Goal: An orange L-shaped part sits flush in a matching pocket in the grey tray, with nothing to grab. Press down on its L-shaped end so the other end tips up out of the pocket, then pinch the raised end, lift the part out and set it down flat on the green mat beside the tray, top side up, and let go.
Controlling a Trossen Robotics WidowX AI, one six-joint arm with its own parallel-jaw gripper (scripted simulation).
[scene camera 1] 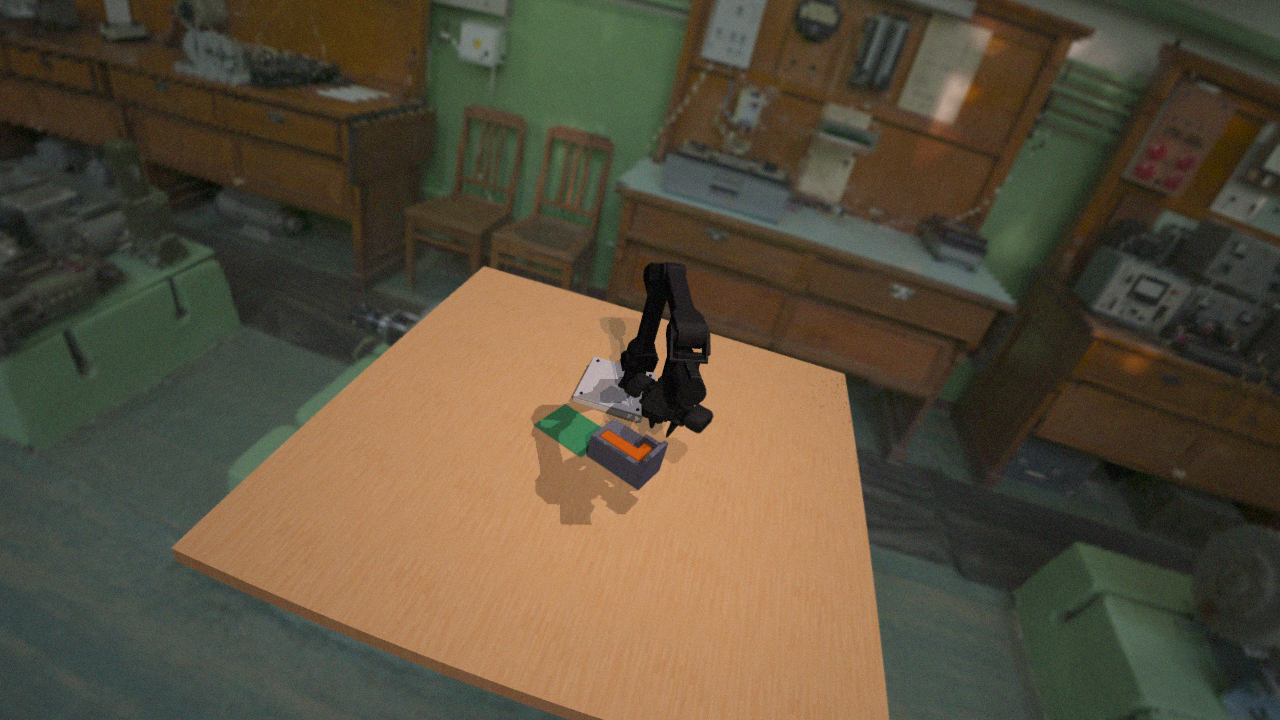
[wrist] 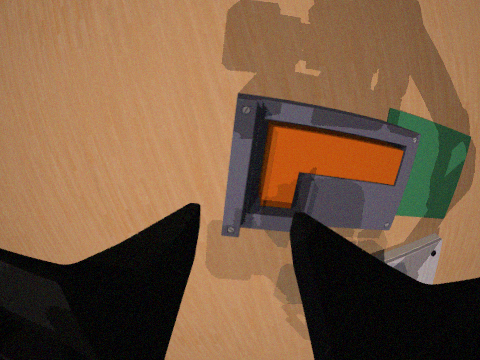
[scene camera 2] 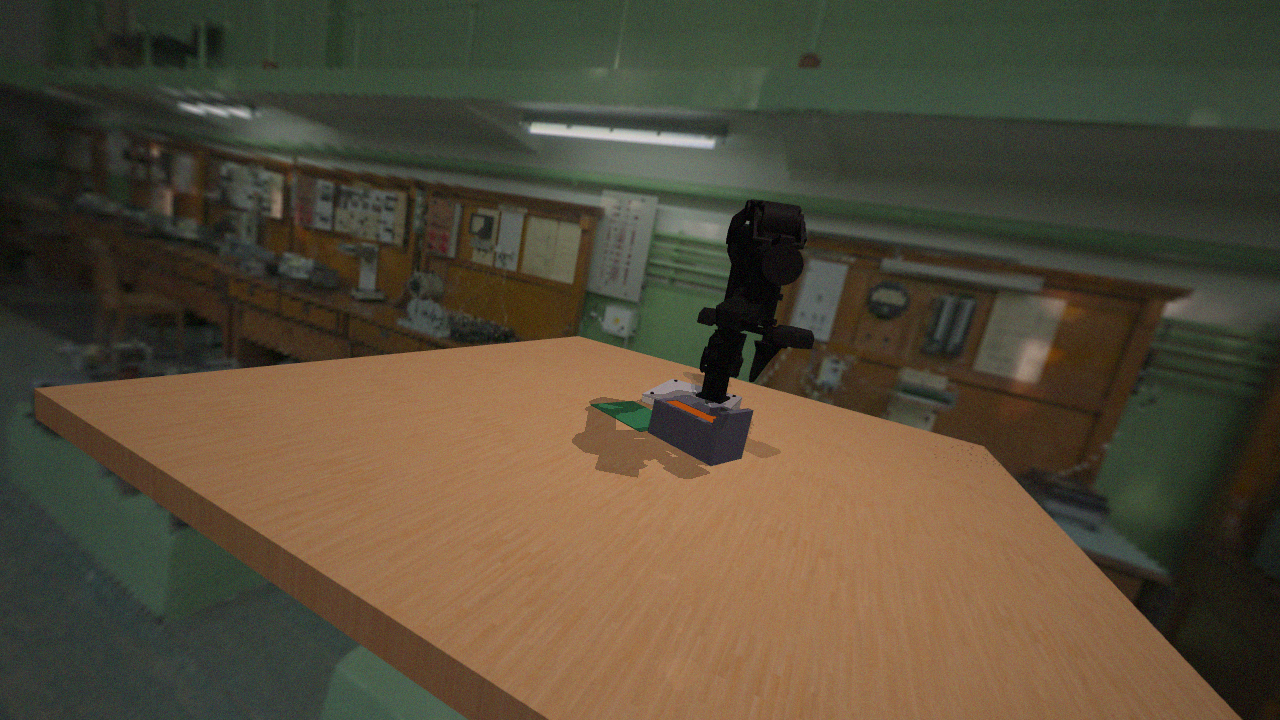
Labels:
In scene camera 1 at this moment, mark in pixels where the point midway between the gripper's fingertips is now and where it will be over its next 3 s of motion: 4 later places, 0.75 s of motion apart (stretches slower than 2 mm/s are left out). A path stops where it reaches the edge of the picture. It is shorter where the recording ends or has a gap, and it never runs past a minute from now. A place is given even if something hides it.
The gripper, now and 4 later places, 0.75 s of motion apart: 659,431; 651,457; 649,467; 651,466; 659,435

